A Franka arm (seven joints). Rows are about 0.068 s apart.
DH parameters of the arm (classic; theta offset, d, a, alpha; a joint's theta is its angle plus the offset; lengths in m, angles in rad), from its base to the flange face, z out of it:
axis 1: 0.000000 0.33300 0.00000 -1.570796
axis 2: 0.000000 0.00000 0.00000 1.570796
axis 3: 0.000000 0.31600 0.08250 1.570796
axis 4: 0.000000 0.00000 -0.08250 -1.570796
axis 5: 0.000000 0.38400 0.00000 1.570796
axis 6: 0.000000 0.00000 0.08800 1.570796
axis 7: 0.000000 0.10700 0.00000 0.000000
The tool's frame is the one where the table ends.
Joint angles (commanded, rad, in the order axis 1, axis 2, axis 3, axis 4, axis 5, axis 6, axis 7), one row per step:
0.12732, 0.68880, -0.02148, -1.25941, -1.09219, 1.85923, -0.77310
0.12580, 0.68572, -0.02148, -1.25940, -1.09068, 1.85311, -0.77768
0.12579, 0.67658, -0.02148, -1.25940, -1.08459, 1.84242, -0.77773
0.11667, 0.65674, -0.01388, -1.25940, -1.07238, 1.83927, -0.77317
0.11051, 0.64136, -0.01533, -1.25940, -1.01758, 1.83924, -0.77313
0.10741, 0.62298, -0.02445, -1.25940, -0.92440, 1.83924, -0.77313
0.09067, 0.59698, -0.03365, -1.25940, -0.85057, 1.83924, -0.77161
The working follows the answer.
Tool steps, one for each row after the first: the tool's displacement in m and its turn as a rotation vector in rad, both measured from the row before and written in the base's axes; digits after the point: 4 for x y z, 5 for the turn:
-0.0007, -0.0018, 0.0021, -0.00138, 0.00346, -0.00486
-0.0016, -0.0011, 0.0062, 0.00286, -0.00399, -0.01108
-0.0019, -0.0027, 0.0135, 0.01817, -0.02043, -0.01234
-0.0026, -0.0035, 0.0078, 0.05232, -0.01029, -0.02551
-0.0039, -0.0035, 0.0081, 0.08473, -0.01098, -0.03982
-0.0043, -0.0141, 0.0150, 0.06793, -0.02258, -0.04696

Tool pose at each row, in the base's axes (x y z in m, rotation vector in rad; rounded; the steps above come from the unrounded poses):
0.7484, 0.0147, 0.3852, 1.71600, 1.27391, -0.48924
0.7478, 0.0129, 0.3873, 1.71816, 1.27186, -0.49602
0.7462, 0.0118, 0.3935, 1.72861, 1.26140, -0.49723
0.7443, 0.0091, 0.4069, 1.75339, 1.24500, -0.47551
0.7417, 0.0056, 0.4148, 1.81541, 1.23918, -0.45175
0.7378, 0.0021, 0.4228, 1.91444, 1.23299, -0.41644
0.7335, -0.0120, 0.4378, 2.00361, 1.20330, -0.38075

